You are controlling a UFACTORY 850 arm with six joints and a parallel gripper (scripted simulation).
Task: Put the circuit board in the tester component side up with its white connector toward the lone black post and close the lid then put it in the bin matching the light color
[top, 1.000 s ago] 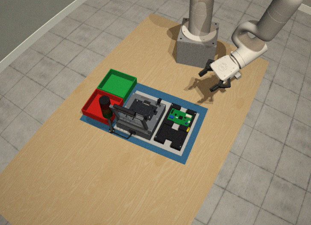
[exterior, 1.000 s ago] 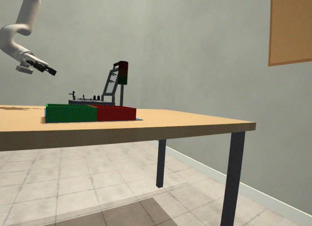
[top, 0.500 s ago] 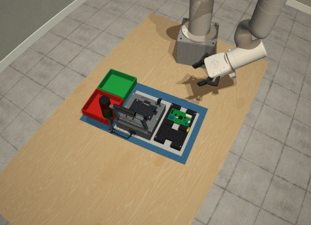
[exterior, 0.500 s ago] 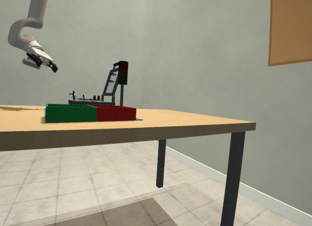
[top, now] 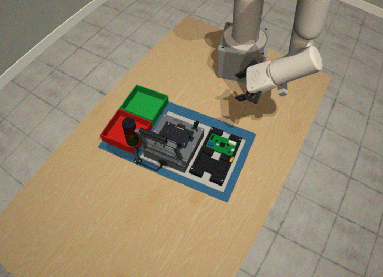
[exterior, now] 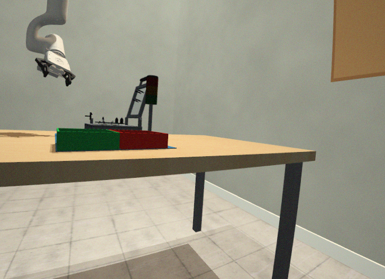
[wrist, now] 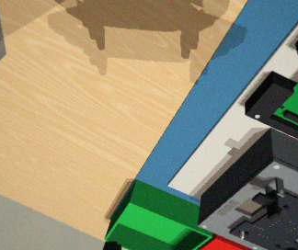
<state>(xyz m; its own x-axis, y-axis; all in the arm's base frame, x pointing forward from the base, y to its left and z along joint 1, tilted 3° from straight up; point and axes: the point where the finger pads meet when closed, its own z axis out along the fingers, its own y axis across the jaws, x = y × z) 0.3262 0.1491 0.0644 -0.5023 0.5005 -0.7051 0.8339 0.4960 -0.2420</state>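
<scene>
Now: hand 22 cm above the green circuit board, 11 cm short of it and 2 cm to the right of it. Also, from my hand: clear lid 33 cm ahead, 11 cm to the right, 6 cm below; then latch hook 15 cm below, 13 cm ahead, 9 cm to the right; then green bin 35 cm to the right, 23 cm below, 14 cm ahead.
</scene>
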